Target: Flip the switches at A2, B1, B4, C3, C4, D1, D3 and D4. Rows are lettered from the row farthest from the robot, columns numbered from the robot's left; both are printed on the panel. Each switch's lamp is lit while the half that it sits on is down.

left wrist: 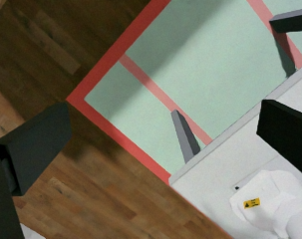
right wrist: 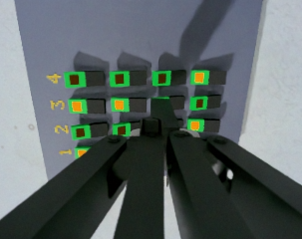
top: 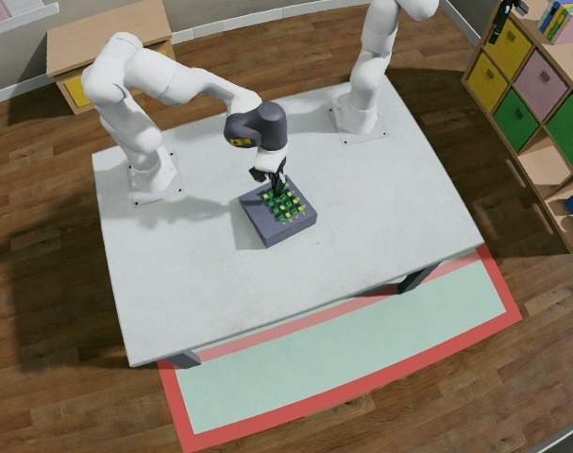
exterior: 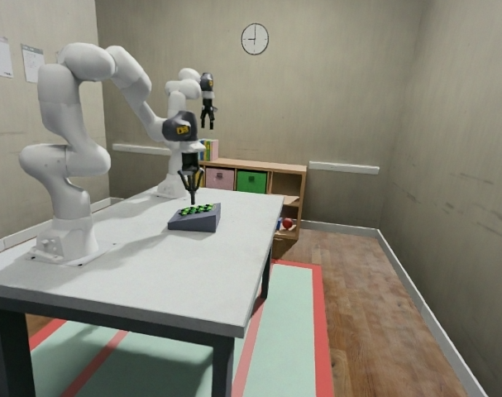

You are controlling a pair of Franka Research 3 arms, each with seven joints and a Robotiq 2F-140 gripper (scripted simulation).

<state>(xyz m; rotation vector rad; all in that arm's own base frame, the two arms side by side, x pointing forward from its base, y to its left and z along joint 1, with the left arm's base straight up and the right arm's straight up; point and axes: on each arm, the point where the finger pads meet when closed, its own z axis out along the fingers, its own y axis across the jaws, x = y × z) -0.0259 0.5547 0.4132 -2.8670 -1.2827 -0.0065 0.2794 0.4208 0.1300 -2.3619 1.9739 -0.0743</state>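
Now: the C3 switch 1 cm behind my right hand and 7 cm below it. The rest, counted from my right hand: C2 switch: 1 cm behind, 2 cm to the left, 7 cm below; B3 switch: 3 cm ahead, 1 cm to the left, 6 cm below; B2 switch: 3 cm ahead, 3 cm to the left, 6 cm below.
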